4 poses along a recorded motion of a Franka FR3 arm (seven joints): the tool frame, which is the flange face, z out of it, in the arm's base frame.
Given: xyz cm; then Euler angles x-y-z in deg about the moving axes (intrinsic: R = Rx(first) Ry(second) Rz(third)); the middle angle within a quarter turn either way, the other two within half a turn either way.
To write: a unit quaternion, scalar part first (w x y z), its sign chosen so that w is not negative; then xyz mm. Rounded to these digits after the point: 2 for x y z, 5 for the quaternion.
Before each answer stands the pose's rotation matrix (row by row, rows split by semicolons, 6 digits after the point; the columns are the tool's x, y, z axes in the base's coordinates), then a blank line. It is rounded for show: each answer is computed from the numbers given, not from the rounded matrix.
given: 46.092, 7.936, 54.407, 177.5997, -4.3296, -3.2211
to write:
0.995571 0.056029 -0.075494; 0.052983 -0.997722 -0.041761; -0.077662 0.037577 -0.996271

0.01986, 0.99869, 0.02729, -0.03834, 460.92, 79.36, 544.07
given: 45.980, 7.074, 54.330, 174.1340, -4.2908, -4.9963
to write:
0.993408 0.086847 -0.074819; 0.079018 -0.991650 -0.101916; -0.083045 0.095332 -0.991975

0.04945, 0.99713, 0.04159, -0.03958, 459.80, 70.74, 543.30
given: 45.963, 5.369, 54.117, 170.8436, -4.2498, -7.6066
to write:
0.988475 0.132007 -0.074105; 0.118995 -0.980131 -0.158692; -0.093581 0.148045 -0.984543

0.07714, 0.99413, 0.06312, -0.04217, 459.63, 53.69, 541.17
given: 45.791, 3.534, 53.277, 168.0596, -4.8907, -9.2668
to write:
0.983356 0.160446 -0.085255; 0.140139 -0.968435 -0.206141; -0.115639 0.190762 -0.974801

0.10015, 0.99078, 0.07585, -0.05069, 457.91, 35.34, 532.77
